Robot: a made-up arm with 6 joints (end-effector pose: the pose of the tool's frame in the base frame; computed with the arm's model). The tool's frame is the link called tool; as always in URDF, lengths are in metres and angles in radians. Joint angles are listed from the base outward.
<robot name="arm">
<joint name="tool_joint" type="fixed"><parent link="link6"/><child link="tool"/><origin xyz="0 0 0"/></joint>
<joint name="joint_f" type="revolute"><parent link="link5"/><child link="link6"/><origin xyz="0 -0.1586 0"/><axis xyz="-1 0 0"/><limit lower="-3.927" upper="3.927" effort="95" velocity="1.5"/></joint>
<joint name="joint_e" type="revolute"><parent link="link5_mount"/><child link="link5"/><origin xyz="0.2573 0 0"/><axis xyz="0 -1 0"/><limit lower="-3.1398" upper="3.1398" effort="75" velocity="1"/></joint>
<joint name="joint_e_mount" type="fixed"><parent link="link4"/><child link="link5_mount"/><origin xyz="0.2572 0 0"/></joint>
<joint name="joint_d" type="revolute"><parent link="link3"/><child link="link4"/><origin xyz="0 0 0"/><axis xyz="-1 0 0"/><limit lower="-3.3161" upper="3.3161" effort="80" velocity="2.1"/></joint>
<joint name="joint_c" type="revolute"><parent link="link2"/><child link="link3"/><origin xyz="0 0 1.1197"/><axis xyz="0 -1 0"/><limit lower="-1.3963" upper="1.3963" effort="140" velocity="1.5"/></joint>
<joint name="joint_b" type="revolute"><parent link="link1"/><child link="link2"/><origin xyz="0 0 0"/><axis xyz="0 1 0"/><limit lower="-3.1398" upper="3.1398" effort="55" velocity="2.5"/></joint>
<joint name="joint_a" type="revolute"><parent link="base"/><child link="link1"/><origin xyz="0 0 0.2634"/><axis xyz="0 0 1"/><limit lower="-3.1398" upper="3.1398" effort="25" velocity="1.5"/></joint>
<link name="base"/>
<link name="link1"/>
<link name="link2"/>
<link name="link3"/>
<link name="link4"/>
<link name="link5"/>
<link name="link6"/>
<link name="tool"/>
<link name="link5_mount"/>
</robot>
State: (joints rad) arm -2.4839 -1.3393 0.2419 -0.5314 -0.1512 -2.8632
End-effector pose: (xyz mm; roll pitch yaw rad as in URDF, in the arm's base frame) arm 719.6 728.6 1035.6 2.8260 -1.4285 -1.9157
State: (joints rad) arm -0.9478 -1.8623 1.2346 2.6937 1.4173 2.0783
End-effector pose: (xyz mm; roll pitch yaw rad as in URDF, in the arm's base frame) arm -811.3 1374.3 -104.0 -0.7204 -1.1123 0.8810
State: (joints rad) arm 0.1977 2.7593 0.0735 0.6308 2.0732 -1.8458
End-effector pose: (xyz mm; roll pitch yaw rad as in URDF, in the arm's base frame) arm 22.1 -126.2 -1085.9 2.4702 0.4374 0.8050
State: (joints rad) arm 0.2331 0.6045 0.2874 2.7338 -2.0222 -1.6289
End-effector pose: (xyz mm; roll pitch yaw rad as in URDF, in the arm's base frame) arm 1080.2 406.1 1084.0 0.3173 -1.1703 -1.7519
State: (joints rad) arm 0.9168 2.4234 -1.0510 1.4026 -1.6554 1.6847
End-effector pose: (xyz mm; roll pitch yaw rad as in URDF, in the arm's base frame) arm 142.4 142.1 -559.4 -0.4627 -0.1304 -0.5181
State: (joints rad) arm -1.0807 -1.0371 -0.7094 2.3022 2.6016 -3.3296
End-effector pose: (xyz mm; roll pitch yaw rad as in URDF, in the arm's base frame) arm -148.9 504.1 1110.4 2.2500 0.6450 1.5616
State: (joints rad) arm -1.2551 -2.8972 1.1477 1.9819 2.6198 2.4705
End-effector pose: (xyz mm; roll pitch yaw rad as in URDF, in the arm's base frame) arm -87.3 471.4 -1317.1 -1.2021 -0.9343 -0.3783
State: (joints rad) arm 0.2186 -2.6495 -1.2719 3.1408 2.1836 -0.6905
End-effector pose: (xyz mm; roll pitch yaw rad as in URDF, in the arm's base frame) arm -454.5 61.5 -218.5 -2.4509 0.8060 0.2195
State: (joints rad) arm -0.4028 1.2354 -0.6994 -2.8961 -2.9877 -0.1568
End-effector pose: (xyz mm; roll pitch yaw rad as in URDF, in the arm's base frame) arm 831.3 -187.0 164.9 -2.8081 -1.0562 -0.3270
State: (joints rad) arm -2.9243 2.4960 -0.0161 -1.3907 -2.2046 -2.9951
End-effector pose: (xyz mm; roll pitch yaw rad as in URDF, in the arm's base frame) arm -168.2 -8.0 -807.7 0.9697 -0.4840 -1.8145
